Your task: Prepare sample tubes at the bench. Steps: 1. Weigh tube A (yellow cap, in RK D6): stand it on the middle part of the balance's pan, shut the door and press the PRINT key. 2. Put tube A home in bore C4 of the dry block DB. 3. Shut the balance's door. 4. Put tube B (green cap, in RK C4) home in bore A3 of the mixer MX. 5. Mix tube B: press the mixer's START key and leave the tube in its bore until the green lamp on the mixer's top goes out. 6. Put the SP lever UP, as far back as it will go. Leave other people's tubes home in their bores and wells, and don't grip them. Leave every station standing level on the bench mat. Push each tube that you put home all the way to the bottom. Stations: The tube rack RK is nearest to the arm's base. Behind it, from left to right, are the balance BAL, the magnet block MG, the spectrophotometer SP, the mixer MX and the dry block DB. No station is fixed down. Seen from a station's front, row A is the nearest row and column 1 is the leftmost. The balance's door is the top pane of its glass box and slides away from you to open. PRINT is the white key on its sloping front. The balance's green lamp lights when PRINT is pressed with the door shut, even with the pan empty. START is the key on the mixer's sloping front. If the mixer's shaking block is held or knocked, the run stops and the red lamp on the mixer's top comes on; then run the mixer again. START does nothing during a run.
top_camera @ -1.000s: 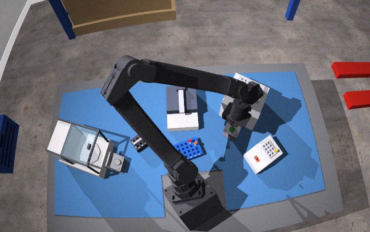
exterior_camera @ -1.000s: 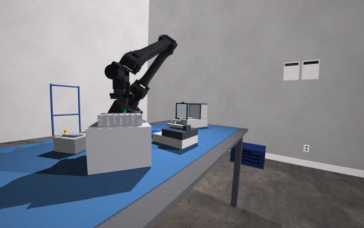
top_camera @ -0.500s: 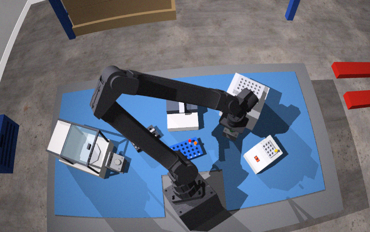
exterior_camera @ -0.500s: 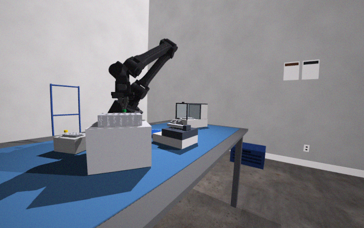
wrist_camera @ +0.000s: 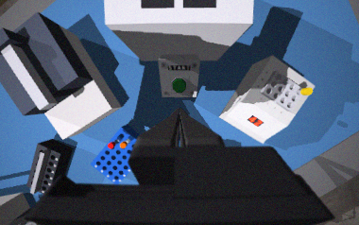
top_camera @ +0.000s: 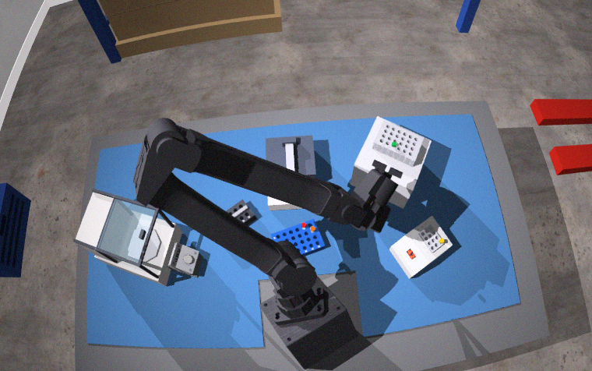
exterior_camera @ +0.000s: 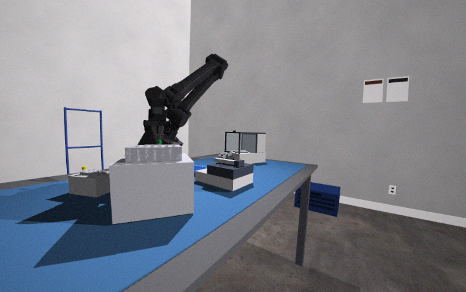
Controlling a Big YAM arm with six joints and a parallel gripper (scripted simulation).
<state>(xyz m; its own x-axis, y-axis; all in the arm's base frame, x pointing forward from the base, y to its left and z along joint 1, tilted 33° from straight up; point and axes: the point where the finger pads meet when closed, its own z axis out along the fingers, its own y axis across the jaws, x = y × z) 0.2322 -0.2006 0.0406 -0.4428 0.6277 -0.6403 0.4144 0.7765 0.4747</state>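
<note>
My gripper is now 40 mm short of the green start key, 20 mm to the left of it and 80 mm above it. Round my hand: dry block DB (80 mm behind, 170 mm to the right, 120 mm below); then blue rack (40 mm behind, 190 mm to the left, 140 mm below); then spectrophotometer lever (170 mm ahead, 200 mm to the left, 60 mm below).
</note>
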